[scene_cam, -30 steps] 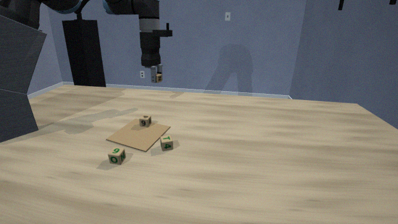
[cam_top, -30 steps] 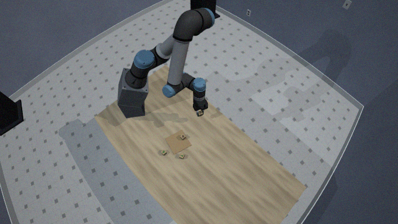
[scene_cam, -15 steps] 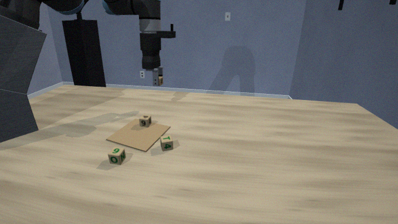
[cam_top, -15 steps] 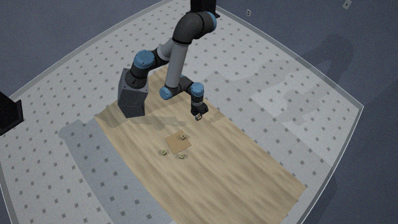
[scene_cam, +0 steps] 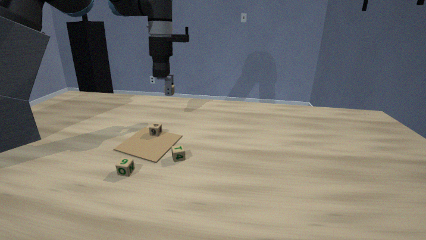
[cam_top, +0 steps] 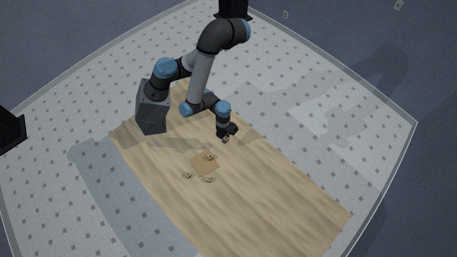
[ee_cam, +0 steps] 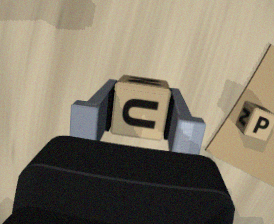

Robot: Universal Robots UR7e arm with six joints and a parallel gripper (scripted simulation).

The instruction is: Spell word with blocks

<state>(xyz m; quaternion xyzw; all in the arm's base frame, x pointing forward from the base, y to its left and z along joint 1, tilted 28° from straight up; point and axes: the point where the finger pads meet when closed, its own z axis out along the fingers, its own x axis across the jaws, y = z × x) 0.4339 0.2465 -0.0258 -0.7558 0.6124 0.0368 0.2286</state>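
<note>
My gripper is now 1 cm short of the tan mat, 17 cm to the left of it and 11 cm above it. Also, from my hand: U block: right at my hand; then P block: 1 cm ahead, 13 cm to the right, 9 cm below; then T block: 12 cm ahead, 21 cm to the right, 10 cm below.
</note>
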